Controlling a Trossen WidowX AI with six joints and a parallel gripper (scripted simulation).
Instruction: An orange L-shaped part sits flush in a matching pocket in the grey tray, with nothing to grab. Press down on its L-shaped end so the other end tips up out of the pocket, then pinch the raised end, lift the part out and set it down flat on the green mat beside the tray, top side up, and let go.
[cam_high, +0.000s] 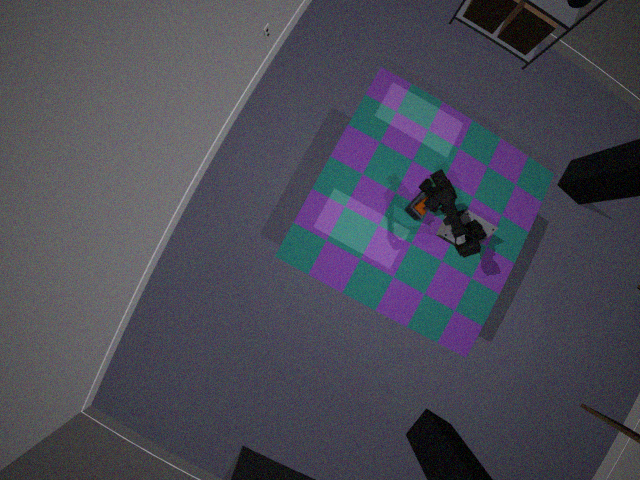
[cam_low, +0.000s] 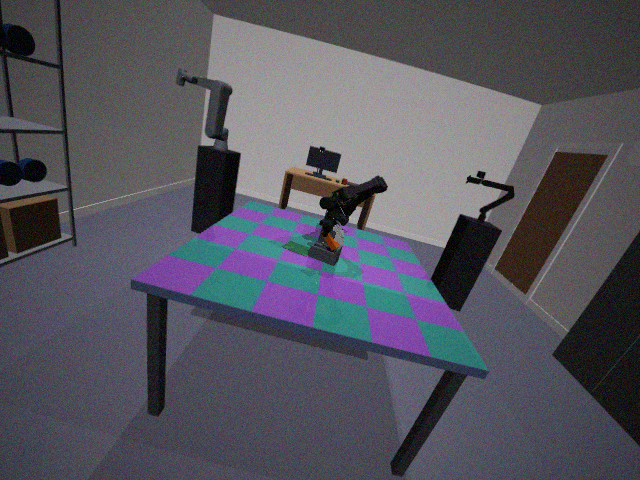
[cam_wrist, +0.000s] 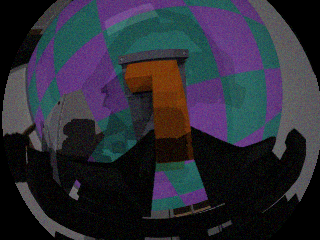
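The green mat lies 30 mm behind my gripper tip, 140 mm to the right of it and 150 mm below it. From my gripper tip the other things lie so: orange L-shaped part: 10 mm behind, 30 mm to the left, 30 mm below.
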